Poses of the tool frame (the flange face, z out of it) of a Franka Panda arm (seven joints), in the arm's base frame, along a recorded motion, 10 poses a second.
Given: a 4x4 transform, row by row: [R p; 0 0 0 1], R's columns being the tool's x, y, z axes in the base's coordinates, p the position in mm. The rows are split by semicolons.
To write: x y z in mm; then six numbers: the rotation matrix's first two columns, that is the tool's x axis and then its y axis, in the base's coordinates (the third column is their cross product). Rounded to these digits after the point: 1 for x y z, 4 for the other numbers.
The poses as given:
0.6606, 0.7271, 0.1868, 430.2; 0.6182, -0.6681, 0.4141, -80.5; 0.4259, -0.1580, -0.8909, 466.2; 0, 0, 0, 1
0.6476, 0.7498, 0.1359, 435.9; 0.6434, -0.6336, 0.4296, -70.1; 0.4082, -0.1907, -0.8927, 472.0; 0, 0, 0, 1
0.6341, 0.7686, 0.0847, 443.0; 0.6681, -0.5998, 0.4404, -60.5; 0.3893, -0.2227, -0.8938, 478.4; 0, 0, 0, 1
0.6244, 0.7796, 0.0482, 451.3; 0.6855, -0.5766, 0.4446, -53.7; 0.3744, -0.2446, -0.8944, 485.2; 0, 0, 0, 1
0.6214, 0.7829, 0.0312, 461.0; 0.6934, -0.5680, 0.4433, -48.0; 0.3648, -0.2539, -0.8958, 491.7; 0, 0, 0, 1
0.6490, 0.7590, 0.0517, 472.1; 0.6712, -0.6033, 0.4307, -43.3; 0.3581, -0.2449, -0.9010, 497.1; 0, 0, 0, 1
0.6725, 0.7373, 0.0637, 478.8; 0.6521, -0.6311, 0.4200, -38.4; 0.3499, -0.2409, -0.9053, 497.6; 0, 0, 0, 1
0.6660, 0.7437, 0.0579, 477.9; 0.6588, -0.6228, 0.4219, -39.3; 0.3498, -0.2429, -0.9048, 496.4; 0, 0, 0, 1
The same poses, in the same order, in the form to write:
430.2, -80.5, 466.2, 0.6606, 0.6182, 0.4259, 0.7271, -0.6681, -0.1580
435.9, -70.1, 472.0, 0.6476, 0.6434, 0.4082, 0.7498, -0.6336, -0.1907
443.0, -60.5, 478.4, 0.6341, 0.6681, 0.3893, 0.7686, -0.5998, -0.2227
451.3, -53.7, 485.2, 0.6244, 0.6855, 0.3744, 0.7796, -0.5766, -0.2446
461.0, -48.0, 491.7, 0.6214, 0.6934, 0.3648, 0.7829, -0.5680, -0.2539
472.1, -43.3, 497.1, 0.6490, 0.6712, 0.3581, 0.7590, -0.6033, -0.2449
478.8, -38.4, 497.6, 0.6725, 0.6521, 0.3499, 0.7373, -0.6311, -0.2409
477.9, -39.3, 496.4, 0.6660, 0.6588, 0.3498, 0.7437, -0.6228, -0.2429

